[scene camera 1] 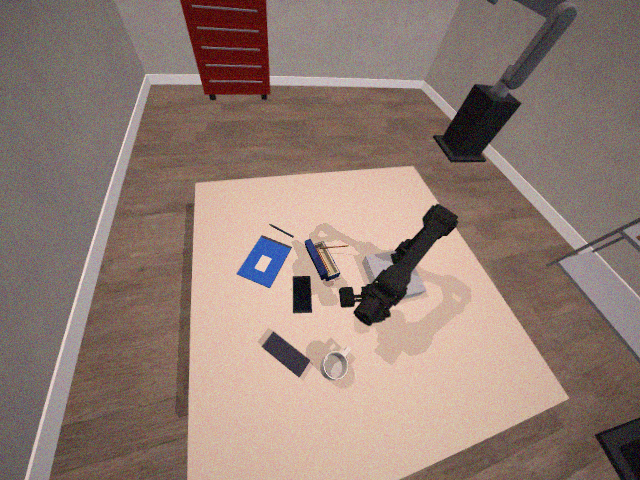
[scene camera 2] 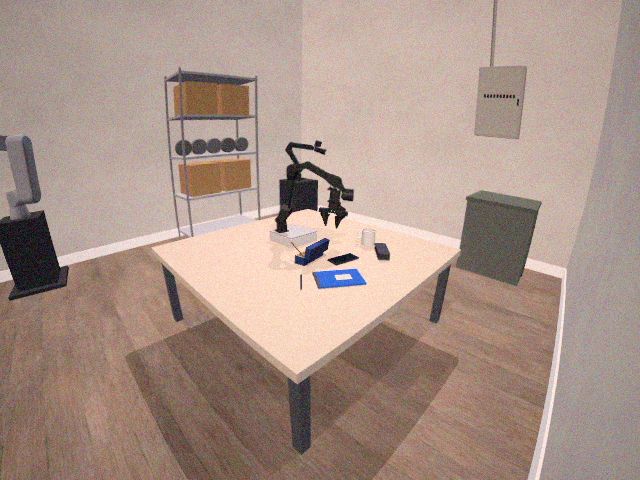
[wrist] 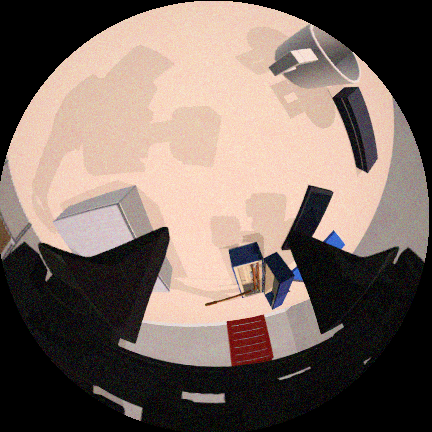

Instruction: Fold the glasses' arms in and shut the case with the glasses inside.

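Pixels of known places: gripper, fingertip midpoint: (scene camera 1: pixel 357 299) (scene camera 2: pixel 330 227) (wrist: pixel 232 235); arm's base, link origin: (scene camera 2: pixel 281 230).
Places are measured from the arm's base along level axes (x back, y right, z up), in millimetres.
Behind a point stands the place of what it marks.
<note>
The dark blue glasses case stands open on the table. Its tray (scene camera 1: pixel 332 268) {y 13, x -290, z -45 mm} (scene camera 2: pixel 301 260) {y 126, x -353, z -33 mm} (wrist: pixel 245 256) {y -31, x -297, z -30 mm} has a cream lining, and its lid (scene camera 1: pixel 315 259) {y 21, x -372, z 36 mm} (scene camera 2: pixel 316 250) {y 62, x -387, z 13 mm} (wrist: pixel 281 281) {y -42, x -338, z 38 mm} stands raised along one long side. The brown glasses (wrist: pixel 256 272) {y 12, x -324, z -18 mm} lie in the tray. One glasses arm (scene camera 1: pixel 338 246) (scene camera 2: pixel 296 248) (wrist: pixel 225 299) sticks out over the side away from the lid. Whether the other arm is fully folded is too small to tell. My gripper (scene camera 2: pixel 331 226) {y -162, x -247, z 52 mm} (wrist: pixel 232 235) {y -162, x -247, z 52 mm} is open and empty, above the table and apart from the case; its fingertips are hidden in scene camera 1.
A black phone (scene camera 1: pixel 301 294) {y -84, x -436, z -51 mm} (scene camera 2: pixel 343 258) {y -77, x -435, z -51 mm} lies near the case's lid side. A blue book (scene camera 1: pixel 276 256) {y 97, x -522, z -51 mm} (scene camera 2: pixel 330 279) {y 129, x -560, z -51 mm} and a pen (scene camera 1: pixel 281 230) {y 233, x -491, z -51 mm} (scene camera 2: pixel 301 282) {y 243, x -504, z -51 mm} lie beyond. A dark box (scene camera 1: pixel 285 353) {y -291, x -517, z -24 mm} (scene camera 2: pixel 382 251) {y -253, x -545, z -24 mm} (wrist: pixel 361 132) {y -281, x -490, z -24 mm} and a mug (scene camera 1: pixel 334 365) {y -351, x -354, z -51 mm} (scene camera 2: pixel 368 237) {y -322, x -390, z -5 mm} (wrist: pixel 305 70) {y -320, x -342, z -15 mm} stand on the other side.
</note>
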